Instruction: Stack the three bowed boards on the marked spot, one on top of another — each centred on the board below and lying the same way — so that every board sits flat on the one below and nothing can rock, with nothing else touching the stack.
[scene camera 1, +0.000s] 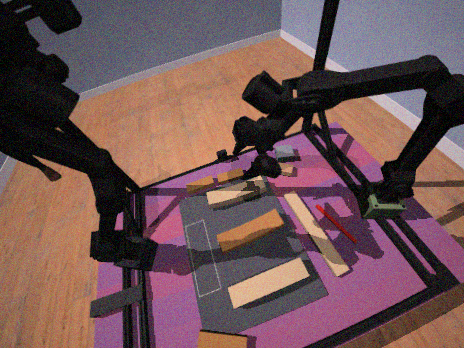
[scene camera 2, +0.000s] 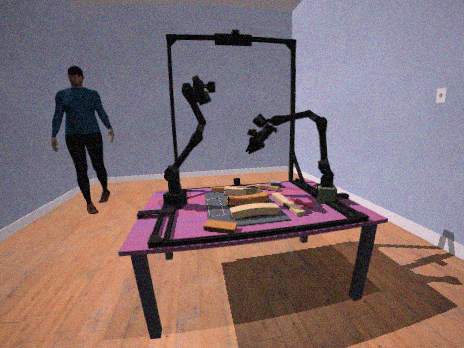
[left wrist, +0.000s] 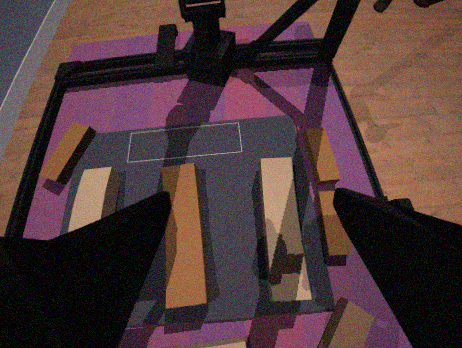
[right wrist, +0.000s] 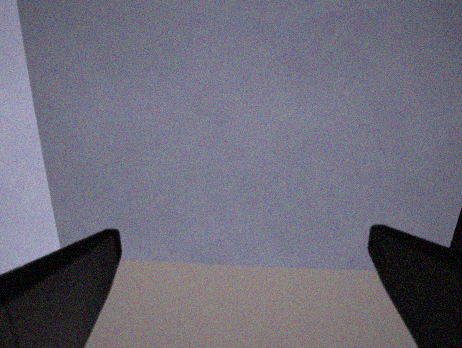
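Pixels of known places: left gripper, fingertip midpoint: (scene camera 1: 237, 166) (scene camera 2: 247, 152) (left wrist: 251, 197); right gripper, fingertip midpoint: (scene camera 1: 28, 7) (right wrist: 245, 239); left arm's base at its link origin: (scene camera 1: 385, 194) (scene camera 2: 326, 186); right arm's base at its link origin: (scene camera 1: 130, 251) (scene camera 2: 174, 192) (left wrist: 208, 41).
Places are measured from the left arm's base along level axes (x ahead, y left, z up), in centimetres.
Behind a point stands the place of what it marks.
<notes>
A pale bowed board (scene camera 1: 270, 283) @[x 37.4, y 28.8, z -3.5 cm] (scene camera 2: 255, 210) @[x 37.1, y 31.2, z -4.9 cm] (left wrist: 90, 197) @[x 43.3, y 31.0, z -3.9 cm] lies at the front of the dark mat (scene camera 1: 220, 315) @[x 52.0, y 38.9, z -8.6 cm] (left wrist: 230, 225) @[x 48.3, y 5.9, z -8.6 cm]; its middle arches upward. An orange bowed board (scene camera 1: 250, 231) @[x 44.5, y 13.3, z -4.9 cm] (scene camera 2: 247, 199) @[x 44.2, y 16.1, z -5.4 cm] (left wrist: 186, 240) @[x 43.0, y 11.5, z -4.9 cm] lies in the mat's middle. Another pale board (scene camera 1: 232, 194) @[x 52.5, y -0.7, z -4.6 cm] (left wrist: 277, 200) @[x 54.6, y -0.6, z -4.5 cm] lies at the back, partly shadowed. These three are apart. The white-outlined marked spot (scene camera 1: 212, 254) @[x 57.6, y 21.5, z -8.6 cm] (left wrist: 129, 148) @[x 56.1, y 33.1, z -8.6 cm] has no board on it. My left gripper (left wrist: 251, 197) @[x 47.0, y 3.0, z 19.2 cm] (scene camera 2: 248, 151) @[x 47.0, y 3.0, z 19.2 cm] is open and empty, high above the boards. My right gripper (right wrist: 245, 239) @[x 77.0, y -0.3, z 58.1 cm] is open and empty, raised, facing the wall.
A long pale strip (scene camera 1: 317, 235) @[x 21.8, y 12.6, z -7.0 cm] and red stick (scene camera 1: 336, 223) @[x 14.3, y 7.4, z -8.6 cm] lie right of the mat. Orange blocks (scene camera 1: 200, 185) @[x 67.6, y -5.7, z -6.9 cm] (scene camera 1: 230, 175) @[x 55.1, y -11.4, z -7.2 cm], a pale block (scene camera 1: 287, 170) @[x 30.8, y -14.0, z -6.6 cm] and a grey block (scene camera 1: 286, 153) @[x 31.0, y -22.6, z -5.6 cm] lie at the back. Another orange block (scene camera 1: 222, 340) @[x 50.1, y 44.5, z -6.5 cm] lies in front. A person (scene camera 2: 80, 112) stands beyond the table.
</notes>
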